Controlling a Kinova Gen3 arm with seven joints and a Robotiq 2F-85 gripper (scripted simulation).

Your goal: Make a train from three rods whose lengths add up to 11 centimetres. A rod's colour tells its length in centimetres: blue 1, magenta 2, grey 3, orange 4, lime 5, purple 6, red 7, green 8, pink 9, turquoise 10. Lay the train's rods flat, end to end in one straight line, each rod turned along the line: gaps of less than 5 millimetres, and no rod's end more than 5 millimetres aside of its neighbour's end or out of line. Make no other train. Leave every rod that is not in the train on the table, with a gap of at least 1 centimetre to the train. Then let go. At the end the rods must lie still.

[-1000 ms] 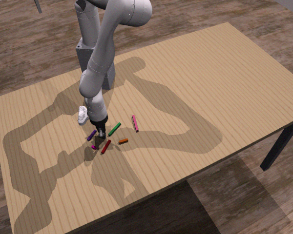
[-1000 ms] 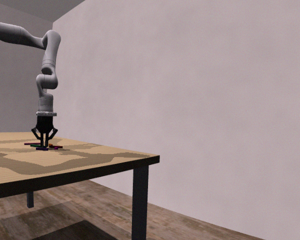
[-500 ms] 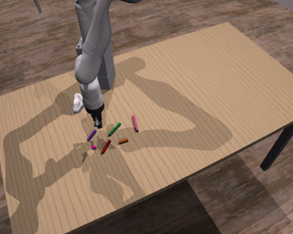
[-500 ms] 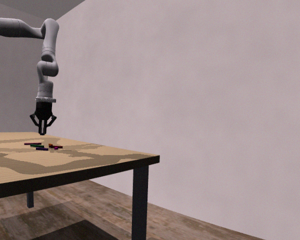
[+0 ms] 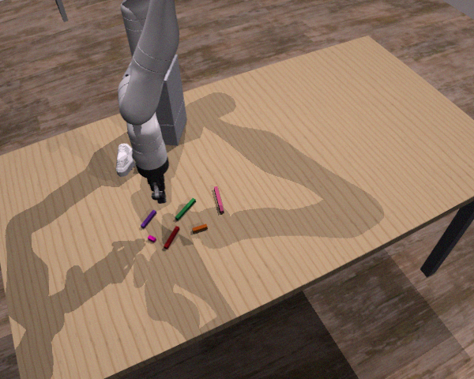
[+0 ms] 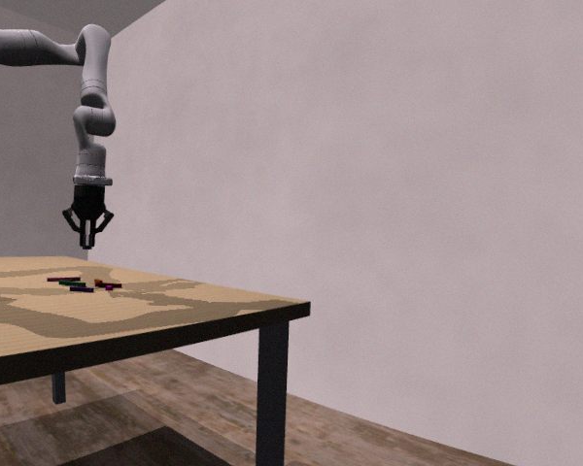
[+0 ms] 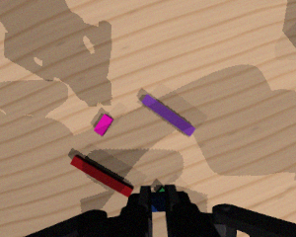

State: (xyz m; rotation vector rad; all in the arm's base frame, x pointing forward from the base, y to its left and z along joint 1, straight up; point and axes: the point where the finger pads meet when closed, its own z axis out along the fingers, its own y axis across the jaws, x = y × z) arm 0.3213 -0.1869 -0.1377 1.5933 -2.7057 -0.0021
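Now: hand 3 cm short of the pink rod, 15 cm to the right of it and 11 cm above it. From my hand the other things lie so: purple rod (4 cm behind, 4 cm to the right, 11 cm below); blue rod (1 cm below); red rod (5 cm ahead, 2 cm to the right, 11 cm below).
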